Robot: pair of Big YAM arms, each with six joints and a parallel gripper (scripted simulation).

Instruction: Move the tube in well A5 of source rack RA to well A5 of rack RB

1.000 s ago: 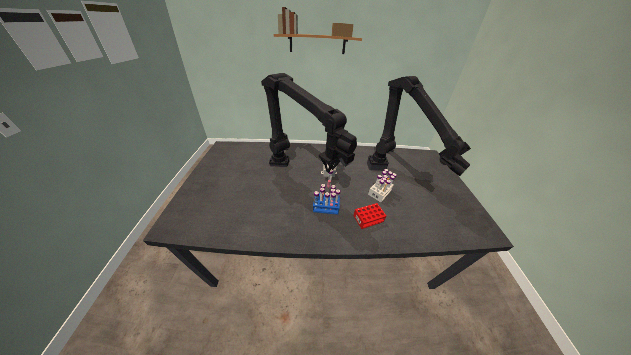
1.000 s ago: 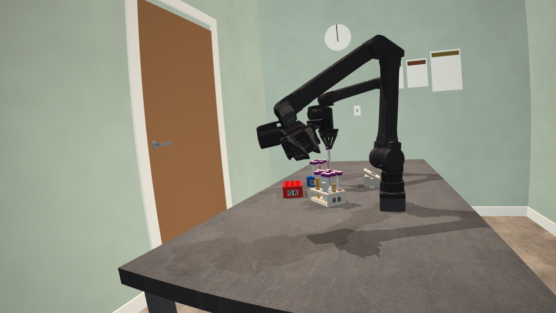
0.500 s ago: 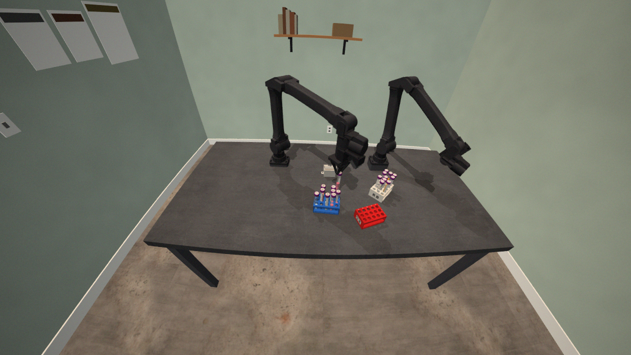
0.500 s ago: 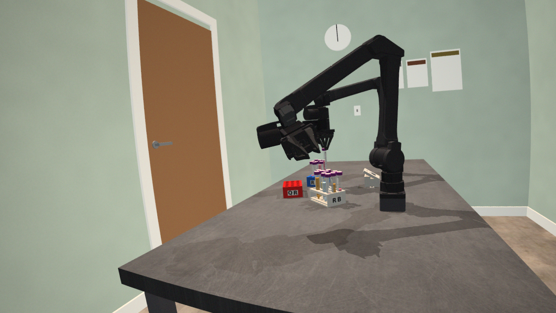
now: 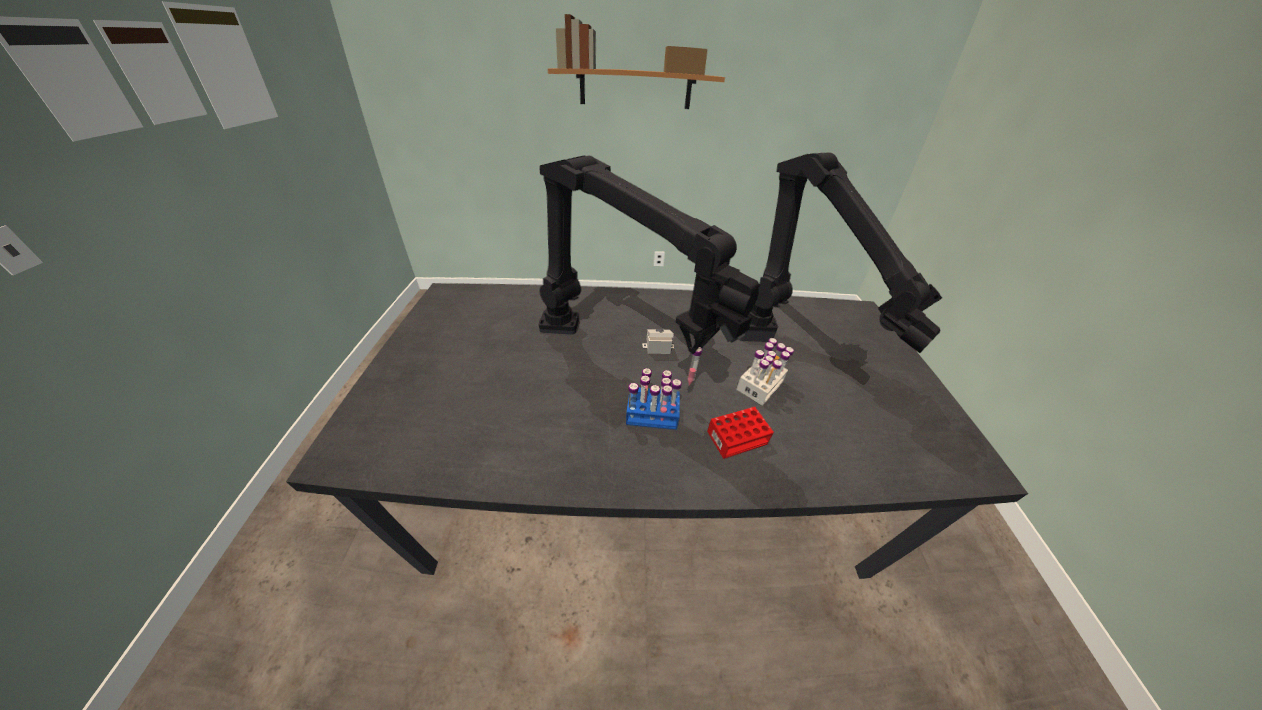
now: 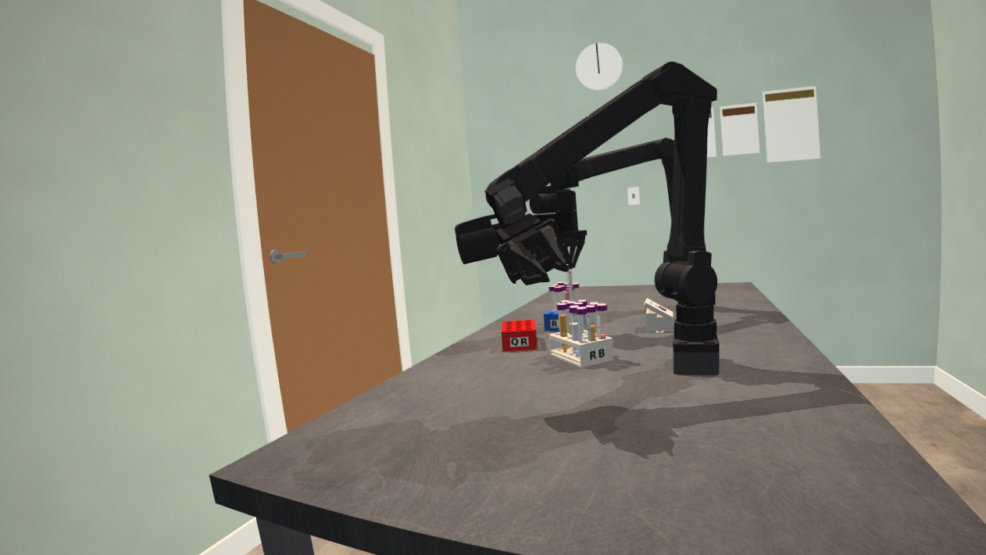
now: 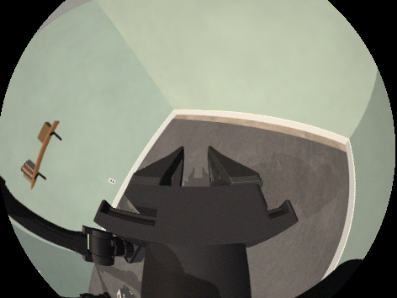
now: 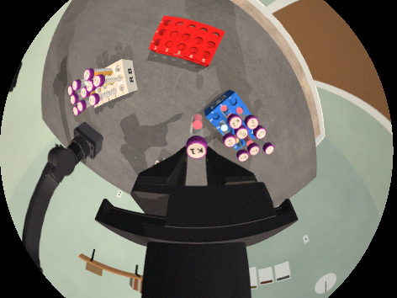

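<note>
My right hand is 6 cm above the tube. Also, from my right hand: red rack (16 cm below, 12 cm to the left, 11 cm ahead); then done box (23 cm behind, 14 cm below, 6 cm to the right); then rack RA (16 cm below, 9 cm to the right, 4 cm ahead).
</note>
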